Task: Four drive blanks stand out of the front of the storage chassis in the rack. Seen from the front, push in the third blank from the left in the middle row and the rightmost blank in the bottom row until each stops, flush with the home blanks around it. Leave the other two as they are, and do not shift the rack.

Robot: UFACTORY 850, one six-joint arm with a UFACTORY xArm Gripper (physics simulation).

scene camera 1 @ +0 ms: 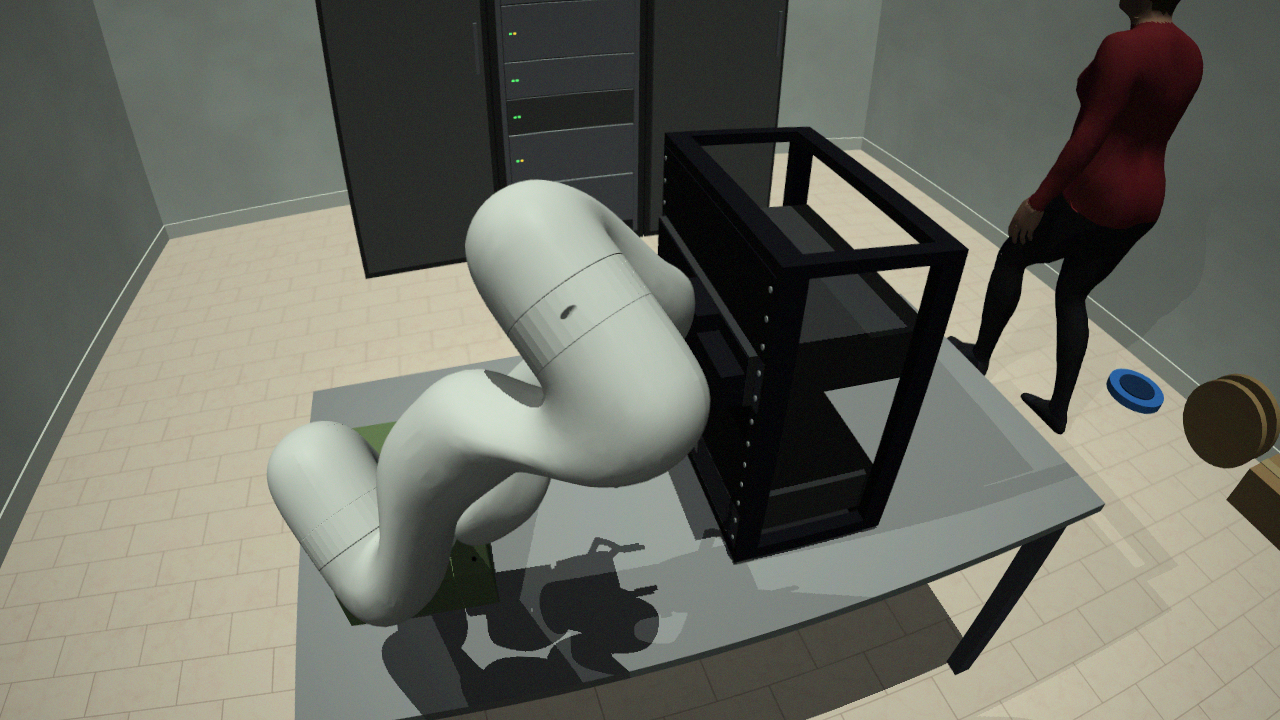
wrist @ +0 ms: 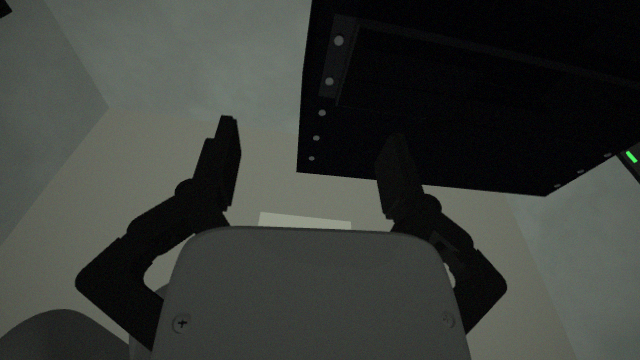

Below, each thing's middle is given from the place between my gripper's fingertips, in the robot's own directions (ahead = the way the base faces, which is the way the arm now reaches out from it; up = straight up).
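Scene:
There is the black rack [scene camera 1: 785, 309], and it sits 70 mm below my hand, 280 mm ahead of it and 240 mm to the left of it.

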